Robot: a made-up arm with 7 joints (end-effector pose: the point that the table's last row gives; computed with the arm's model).
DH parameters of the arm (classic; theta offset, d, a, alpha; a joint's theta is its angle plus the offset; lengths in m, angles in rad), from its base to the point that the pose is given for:
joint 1: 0 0.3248 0 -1.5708
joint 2: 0 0 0 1.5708
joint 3: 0 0.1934 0.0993 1.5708
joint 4: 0 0 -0.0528 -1.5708
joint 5: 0 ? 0 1.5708
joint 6: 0 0 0.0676 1.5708
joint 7: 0 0 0 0
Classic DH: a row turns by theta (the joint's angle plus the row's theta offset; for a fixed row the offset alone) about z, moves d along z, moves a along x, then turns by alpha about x.
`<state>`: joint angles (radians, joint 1 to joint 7).
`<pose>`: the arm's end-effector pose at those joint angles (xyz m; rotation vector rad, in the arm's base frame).
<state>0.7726 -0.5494 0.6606 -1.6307 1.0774 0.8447 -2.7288</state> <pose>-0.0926 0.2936 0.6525 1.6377 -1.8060 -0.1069</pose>
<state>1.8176 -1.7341 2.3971 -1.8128 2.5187 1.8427 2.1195</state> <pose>-0.2513 -0.1725 0.0088 2.4379 0.6661 0.1368</pose>
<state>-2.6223 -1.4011 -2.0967 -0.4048 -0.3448 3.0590 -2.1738</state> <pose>0.3613 0.3109 0.3784 0.7450 1.9511 1.8051</pose>
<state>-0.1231 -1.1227 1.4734 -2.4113 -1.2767 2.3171 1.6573</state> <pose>0.0229 0.3481 0.3232 1.3560 0.6576 2.1159</pose>
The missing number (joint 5, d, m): 0.2459
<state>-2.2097 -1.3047 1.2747 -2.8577 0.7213 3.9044 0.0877</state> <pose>0.1773 -0.1321 0.4296 0.9682 -0.5830 1.0033</pose>
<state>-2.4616 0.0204 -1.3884 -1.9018 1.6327 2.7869 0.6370</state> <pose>-0.2422 0.2868 0.4767 -2.0701 -0.4546 1.3255</pose>
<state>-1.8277 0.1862 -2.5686 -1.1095 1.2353 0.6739 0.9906</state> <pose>-0.1713 0.2415 0.7201 1.7309 2.1212 -1.1787</pose>
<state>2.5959 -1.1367 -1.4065 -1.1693 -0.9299 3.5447 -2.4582</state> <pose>0.3794 0.0672 0.5611 0.2293 0.9520 1.4967</pose>
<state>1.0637 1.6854 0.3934 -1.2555 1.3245 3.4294 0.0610</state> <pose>0.0947 0.2826 -0.0061 -2.7982 0.6349 0.0177</pose>
